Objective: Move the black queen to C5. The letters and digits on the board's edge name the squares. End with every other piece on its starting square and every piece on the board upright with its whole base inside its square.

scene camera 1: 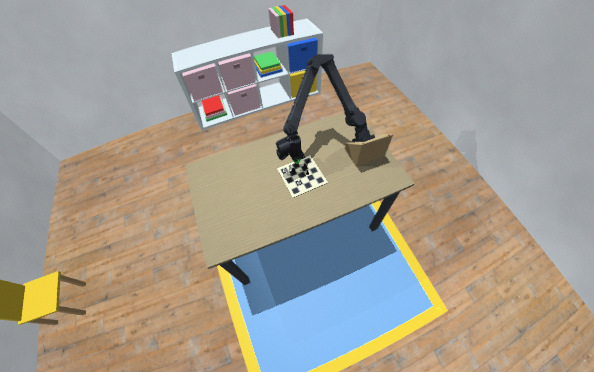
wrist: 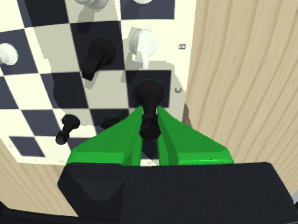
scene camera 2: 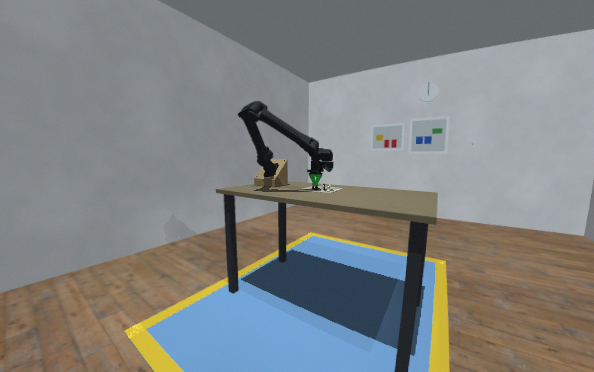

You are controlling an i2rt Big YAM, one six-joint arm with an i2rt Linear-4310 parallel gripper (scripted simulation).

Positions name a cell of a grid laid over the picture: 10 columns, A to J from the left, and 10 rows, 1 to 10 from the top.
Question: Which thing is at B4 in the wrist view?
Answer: A chessboard.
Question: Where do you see a chessboard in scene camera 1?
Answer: F5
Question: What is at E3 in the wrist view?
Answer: A white piece.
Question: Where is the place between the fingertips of my gripper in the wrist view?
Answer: F6
